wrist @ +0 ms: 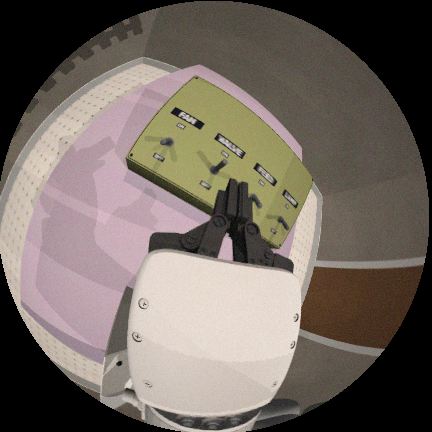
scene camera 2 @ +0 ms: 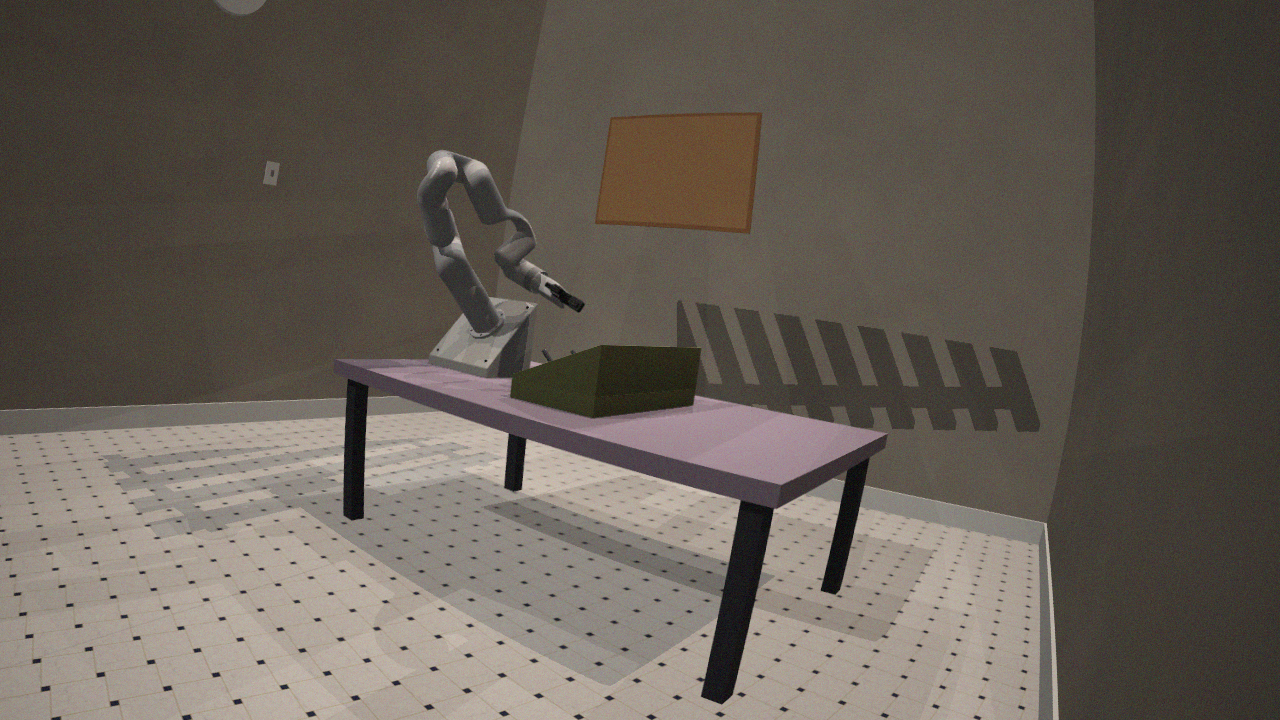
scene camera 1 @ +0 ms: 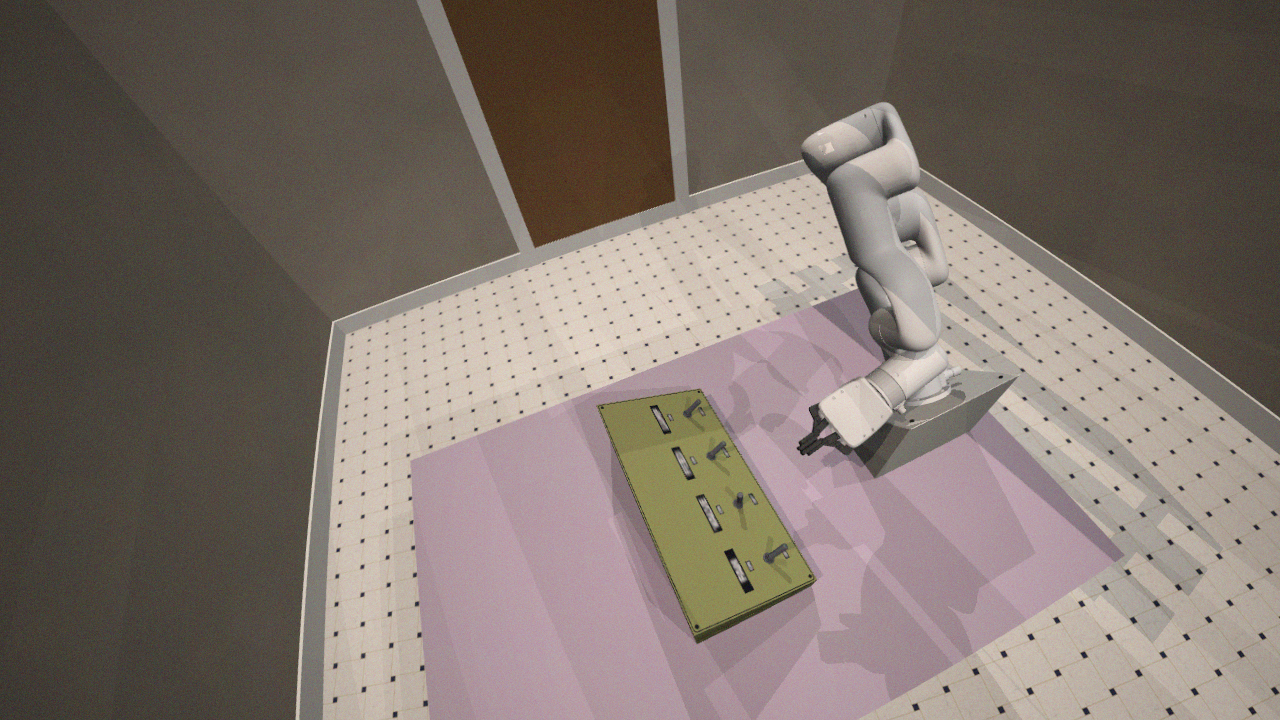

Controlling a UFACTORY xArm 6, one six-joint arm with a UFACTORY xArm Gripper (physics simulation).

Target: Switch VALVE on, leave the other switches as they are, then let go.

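Places are measured from the arm's base along level axes (x ahead, y right, z down), in centimetres.
Pixels of known places: gripper, fingertip midpoint: [wrist: 233, 190] [scene camera 2: 581, 307] [scene camera 1: 799, 451]; arm's base, link origin: [scene camera 2: 487, 324] [scene camera 1: 919, 395].
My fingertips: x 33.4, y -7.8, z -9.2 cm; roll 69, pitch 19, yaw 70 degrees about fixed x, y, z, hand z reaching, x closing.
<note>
For each thing: its top centre in the pictures, then the offset to it from my fingertips. Level surfaces: height alone.
- FAN lever, top centre: [wrist: 167, 135] [scene camera 1: 778, 549] dy -12.7, dx +8.0, dz +11.0 cm
- FEED lever, top centre: [scene camera 1: 717, 445] [wrist: 262, 199] dy +11.0, dx +11.8, dz +11.0 cm
- LAMP lever, top centre: [scene camera 1: 693, 402] [wrist: 289, 222] dy +22.9, dx +13.6, dz +11.0 cm
- pink table, surface height: dz +23.9 cm
The olive switch panel [scene camera 1: 666, 519] [scene camera 2: 644, 380] [wrist: 200, 95] stands on the table. Its VALVE lever [scene camera 1: 739, 500] [wrist: 219, 166] is second from the FAN end. It appears to lean toward its ON mark, unlike the other levers. The FAN lever [scene camera 1: 776, 553] [wrist: 167, 142], FEED lever [scene camera 1: 717, 450] [wrist: 256, 201] and LAMP lever [scene camera 1: 692, 409] [wrist: 283, 222] appear tilted toward OFF. The FEED lever is partly hidden by the fingers in the wrist view. My gripper [scene camera 1: 805, 446] [scene camera 2: 577, 305] [wrist: 233, 190] is shut and empty. It hangs above the table, apart from the levers, between panel and arm base.
The pink table [scene camera 1: 519, 537] [scene camera 2: 805, 438] [wrist: 75, 240] bears the panel and the grey wedge-shaped arm base [scene camera 1: 948, 429] [scene camera 2: 512, 349]. The base stands on the panel's lever side. In scene camera 2, the panel's tall back hides most of the levers.
</note>
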